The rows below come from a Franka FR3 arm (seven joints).
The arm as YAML. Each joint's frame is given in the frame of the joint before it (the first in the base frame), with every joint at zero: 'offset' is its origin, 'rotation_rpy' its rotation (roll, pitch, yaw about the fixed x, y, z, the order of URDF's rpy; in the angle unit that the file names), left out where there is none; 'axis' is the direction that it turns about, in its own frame. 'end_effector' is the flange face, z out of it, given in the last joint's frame.
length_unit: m
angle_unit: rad
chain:
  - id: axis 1
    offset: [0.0, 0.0, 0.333]
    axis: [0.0, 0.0, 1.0]
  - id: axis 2
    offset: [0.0, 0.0, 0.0]
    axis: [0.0, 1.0, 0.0]
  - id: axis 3
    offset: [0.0, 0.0, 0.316]
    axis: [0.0, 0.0, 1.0]
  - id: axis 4
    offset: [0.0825, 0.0, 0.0]
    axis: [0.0, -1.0, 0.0]
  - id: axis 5
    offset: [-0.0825, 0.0, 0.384]
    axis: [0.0, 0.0, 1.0]
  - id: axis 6
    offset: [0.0, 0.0, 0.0]
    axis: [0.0, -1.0, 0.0]
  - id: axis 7
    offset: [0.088, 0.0, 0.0]
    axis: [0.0, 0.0, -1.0]
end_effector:
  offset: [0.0, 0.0, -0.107]
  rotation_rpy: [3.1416, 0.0, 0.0]
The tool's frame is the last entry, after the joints.
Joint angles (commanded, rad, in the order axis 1, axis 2, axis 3, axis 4, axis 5, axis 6, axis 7), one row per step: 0.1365, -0.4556, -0.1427, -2.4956, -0.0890, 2.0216, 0.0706; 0.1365, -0.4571, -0.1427, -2.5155, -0.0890, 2.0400, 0.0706; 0.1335, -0.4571, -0.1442, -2.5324, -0.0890, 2.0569, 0.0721; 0.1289, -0.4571, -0.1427, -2.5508, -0.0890, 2.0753, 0.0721; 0.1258, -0.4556, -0.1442, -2.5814, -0.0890, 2.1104, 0.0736; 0.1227, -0.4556, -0.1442, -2.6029, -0.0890, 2.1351, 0.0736; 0.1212, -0.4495, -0.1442, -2.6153, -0.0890, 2.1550, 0.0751; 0.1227, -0.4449, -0.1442, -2.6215, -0.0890, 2.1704, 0.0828; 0.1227, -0.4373, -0.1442, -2.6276, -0.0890, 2.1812, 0.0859
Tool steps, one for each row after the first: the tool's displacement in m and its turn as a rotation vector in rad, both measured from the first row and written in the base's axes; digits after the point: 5 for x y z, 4 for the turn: -0.00242, 0.00065, -0.00705, 0.0010, 0.0000, 0.0015; -0.00434, -0.00057, -0.01344, 0.0023, 0.0000, -0.0030; -0.00656, -0.00116, -0.02027, 0.0024, -0.0001, -0.0048; -0.00990, -0.00184, -0.03184, 0.0045, -0.0030, -0.0084; -0.01254, -0.00227, -0.03945, 0.0057, -0.0062, -0.0098; -0.01314, -0.00231, -0.04567, 0.0058, -0.0077, -0.0118; -0.01278, -0.00143, -0.04888, 0.0059, -0.0125, -0.0174; -0.01278, -0.00113, -0.05359, 0.0054, -0.0097, -0.0200
